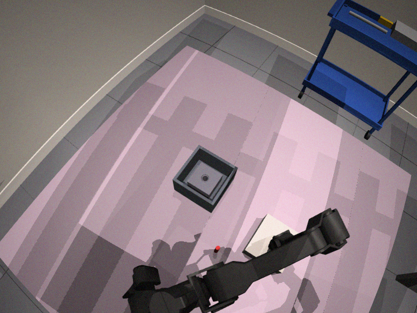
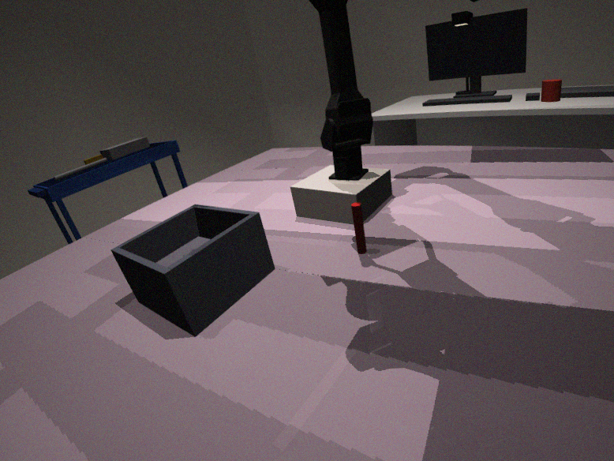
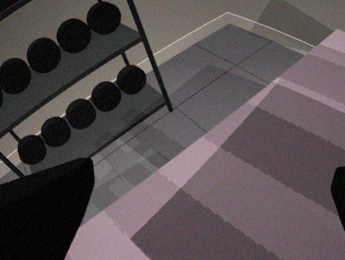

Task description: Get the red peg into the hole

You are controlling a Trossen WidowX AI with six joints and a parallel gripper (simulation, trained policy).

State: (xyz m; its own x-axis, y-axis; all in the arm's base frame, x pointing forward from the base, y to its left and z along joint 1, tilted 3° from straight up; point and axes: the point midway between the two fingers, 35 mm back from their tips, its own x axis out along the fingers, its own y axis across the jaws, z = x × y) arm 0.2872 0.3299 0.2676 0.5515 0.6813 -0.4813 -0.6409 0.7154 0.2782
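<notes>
Now: the red peg 280 mm to the right of my gripper tip, 260 mm below it and 120 mm behind it. The rest, counted from my gripper tip: grey plate: 480 mm to the right, 260 mm below, 30 mm ahead; then dark box: 480 mm to the right, 270 mm below, 30 mm ahead.
</notes>
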